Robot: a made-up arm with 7 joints.
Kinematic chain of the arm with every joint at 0, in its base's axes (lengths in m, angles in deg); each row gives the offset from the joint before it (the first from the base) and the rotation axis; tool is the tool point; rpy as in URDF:
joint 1: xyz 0 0 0.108 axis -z
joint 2: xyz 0 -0.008 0.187 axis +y
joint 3: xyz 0 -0.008 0.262 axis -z
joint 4: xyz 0 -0.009 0.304 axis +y
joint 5: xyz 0 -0.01 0.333 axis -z
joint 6: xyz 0 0 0.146 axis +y
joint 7: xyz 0 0 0.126 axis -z
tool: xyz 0 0 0 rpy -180 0 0
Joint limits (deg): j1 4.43..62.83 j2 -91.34..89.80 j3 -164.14..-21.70 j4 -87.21..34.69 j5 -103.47..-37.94 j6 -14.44..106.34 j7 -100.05..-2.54
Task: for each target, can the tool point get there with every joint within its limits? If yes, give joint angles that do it. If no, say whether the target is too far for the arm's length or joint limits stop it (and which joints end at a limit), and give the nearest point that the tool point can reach.
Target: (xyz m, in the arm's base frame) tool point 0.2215 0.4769 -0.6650
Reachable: no: joint limits stop it (at a limit: joint 1, joint 2, joint 3, joint 4, joint 5) | nearest point -0.3535 0.4375 -0.2329 | short by 0.720 m
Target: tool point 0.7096 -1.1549 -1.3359
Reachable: no: too far | nearest point 0.4371 -0.7115 -0.2378 | short by 1.215 m
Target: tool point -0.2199 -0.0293 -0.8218
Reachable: no: joint limits stop it (at a limit: joint 2, joint 3, joint 4, joint 5) | nearest point -0.5832 -0.0777 -0.2755 | short by 0.658 m
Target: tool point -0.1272 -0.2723 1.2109
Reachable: yes | joints 45.21 -9.58 -150.61 -48.29 -88.05 91.37 -53.65
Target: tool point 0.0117 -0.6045 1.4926
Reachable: no: too far | nearest point 0.0305 -0.5137 1.3335 | short by 0.184 m
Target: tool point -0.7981 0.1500 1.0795
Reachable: yes | joints 19.62 -45.33 -128.80 -10.42 -78.19 48.96 -91.49
